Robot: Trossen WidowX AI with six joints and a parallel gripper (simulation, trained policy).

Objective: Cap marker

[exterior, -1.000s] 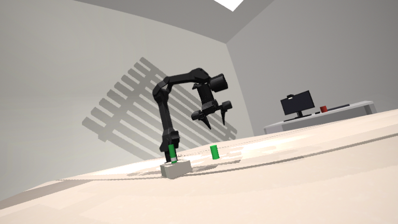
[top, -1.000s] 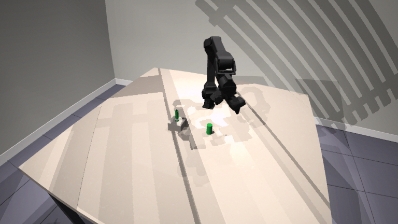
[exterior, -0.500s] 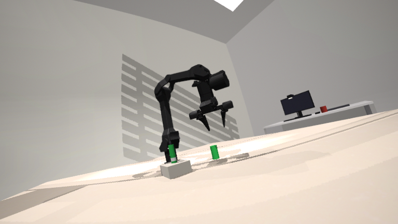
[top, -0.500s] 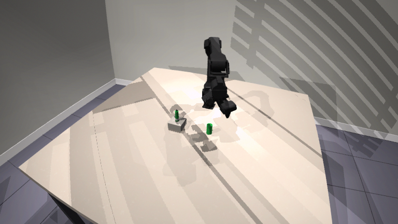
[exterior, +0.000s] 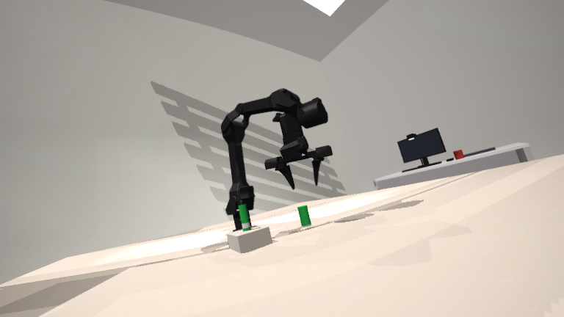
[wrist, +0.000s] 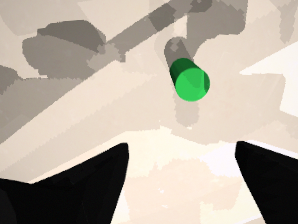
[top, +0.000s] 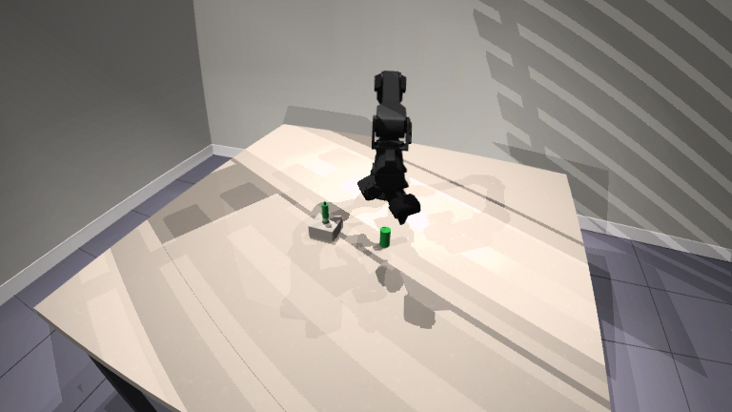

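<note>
Right now the green cap is 3 cm to the right of my gripper tip and 7 cm below it. The rest, counted from my gripper tip: holder block: 1 cm ahead, 19 cm to the right, 8 cm below.
</note>
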